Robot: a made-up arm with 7 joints.
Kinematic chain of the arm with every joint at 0, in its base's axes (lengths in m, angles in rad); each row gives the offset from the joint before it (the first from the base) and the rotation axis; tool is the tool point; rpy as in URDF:
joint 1: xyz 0 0 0.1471 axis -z
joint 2: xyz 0 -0.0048 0.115 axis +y
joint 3: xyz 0 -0.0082 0.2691 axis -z
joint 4: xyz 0 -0.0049 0.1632 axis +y
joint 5: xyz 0 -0.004 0.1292 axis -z
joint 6: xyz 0 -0.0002 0.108 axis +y
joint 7: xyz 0 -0.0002 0.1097 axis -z
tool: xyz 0 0 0 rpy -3.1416 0 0
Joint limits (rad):
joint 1: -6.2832..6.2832
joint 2: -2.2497..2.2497
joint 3: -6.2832..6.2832
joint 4: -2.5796..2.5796
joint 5: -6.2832..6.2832
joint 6: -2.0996..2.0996
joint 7: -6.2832..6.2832
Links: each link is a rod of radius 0.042 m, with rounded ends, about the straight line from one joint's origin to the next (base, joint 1, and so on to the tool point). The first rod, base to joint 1, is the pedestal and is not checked.
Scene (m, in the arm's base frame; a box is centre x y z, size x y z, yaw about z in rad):
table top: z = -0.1
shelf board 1: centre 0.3 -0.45 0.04 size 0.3 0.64 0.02 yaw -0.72
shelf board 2: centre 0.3 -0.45 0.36 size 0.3 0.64 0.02 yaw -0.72
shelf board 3: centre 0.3 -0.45 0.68 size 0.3 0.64 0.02 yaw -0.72
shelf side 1: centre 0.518 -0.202 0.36 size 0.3 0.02 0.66 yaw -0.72
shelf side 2: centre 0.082 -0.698 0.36 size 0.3 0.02 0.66 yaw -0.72
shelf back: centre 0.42 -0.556 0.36 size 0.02 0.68 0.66 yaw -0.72
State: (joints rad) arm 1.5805 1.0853 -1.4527 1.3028 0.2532 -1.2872 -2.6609
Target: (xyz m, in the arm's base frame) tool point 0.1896 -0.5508 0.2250
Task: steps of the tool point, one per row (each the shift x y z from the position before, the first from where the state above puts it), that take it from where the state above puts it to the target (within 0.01 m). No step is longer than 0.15 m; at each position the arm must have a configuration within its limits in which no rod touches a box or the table.
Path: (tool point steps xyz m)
1: -0.0816 0.0428 0.0043
2: -0.0741 0.0653 0.0011
3: -0.0627 0.0834 -0.0054
4: -0.0038 -0.0381 -0.1001
5: -0.0017 -0.0097 -0.1063
6: -0.0005 0.0203 -0.1024
7: 0.0609 -0.0736 -0.0041
8: 0.0681 -0.0591 0.0009
9: 0.0715 -0.0431 0.0032

